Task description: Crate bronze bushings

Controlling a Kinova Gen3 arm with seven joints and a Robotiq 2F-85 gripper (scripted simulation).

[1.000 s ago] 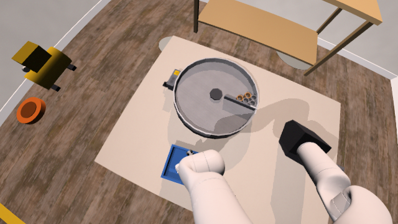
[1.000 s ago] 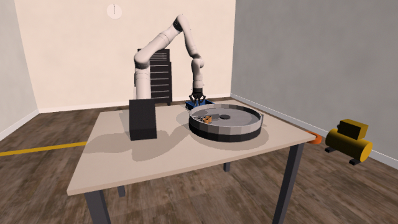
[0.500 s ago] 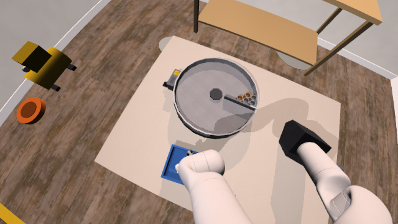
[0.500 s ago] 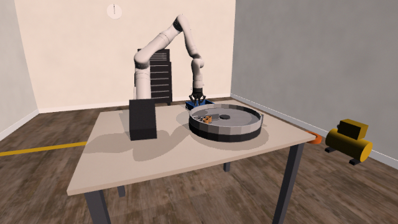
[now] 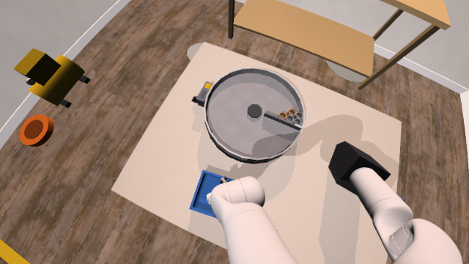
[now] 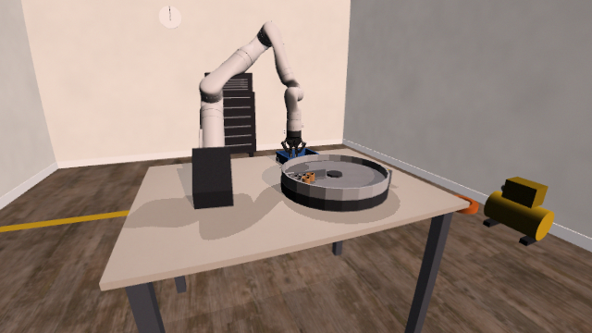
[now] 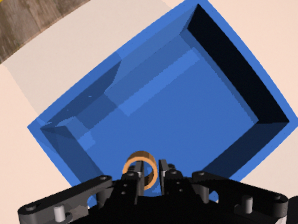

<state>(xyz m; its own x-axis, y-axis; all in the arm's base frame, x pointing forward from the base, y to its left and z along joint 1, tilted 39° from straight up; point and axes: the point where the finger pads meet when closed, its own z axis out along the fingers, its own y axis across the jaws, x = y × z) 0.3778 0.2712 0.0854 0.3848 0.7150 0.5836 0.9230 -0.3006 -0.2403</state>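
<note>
My hand is 3 cm to the right of the blue crate, 3 cm short of it and 1 cm above it. Also, from my hand: grey turning table (33 cm to the right, 9 cm ahead, 1 cm above).
</note>
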